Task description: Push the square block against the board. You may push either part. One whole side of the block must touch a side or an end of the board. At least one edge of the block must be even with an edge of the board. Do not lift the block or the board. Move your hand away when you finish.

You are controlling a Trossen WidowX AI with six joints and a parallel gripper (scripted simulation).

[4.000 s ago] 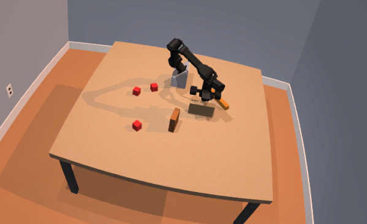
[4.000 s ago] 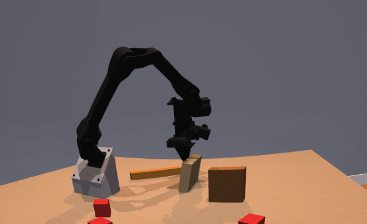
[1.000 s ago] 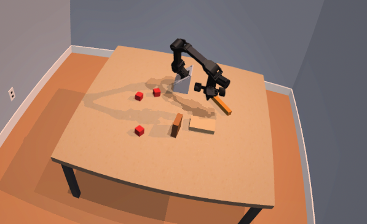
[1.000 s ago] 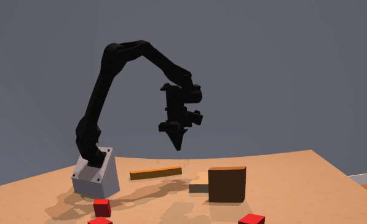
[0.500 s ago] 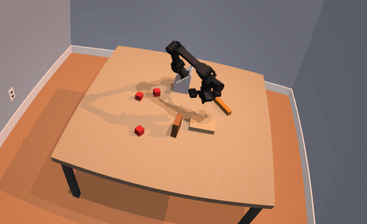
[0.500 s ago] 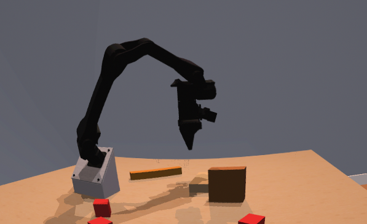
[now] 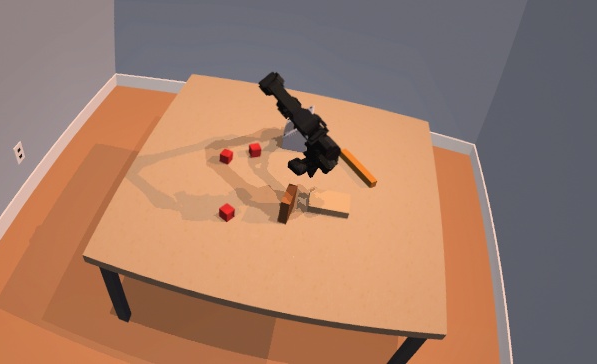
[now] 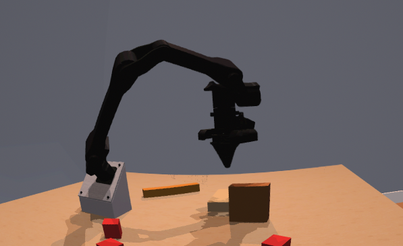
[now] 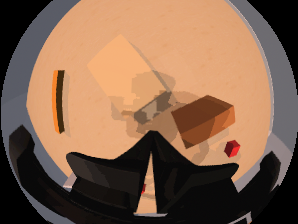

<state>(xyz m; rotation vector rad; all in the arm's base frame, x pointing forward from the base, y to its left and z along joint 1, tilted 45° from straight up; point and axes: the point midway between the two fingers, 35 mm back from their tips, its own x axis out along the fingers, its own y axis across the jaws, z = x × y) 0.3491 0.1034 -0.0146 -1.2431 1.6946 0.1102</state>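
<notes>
The brown square block is 90 mm below my gripper tip, 70 mm ahead of it and 60 mm to the right of it. Round my gripper tip: thin orange bar: 260 mm behind, 180 mm to the left, 120 mm below; tan board: 120 mm below, 90 mm to the left, 20 mm behind.
</notes>
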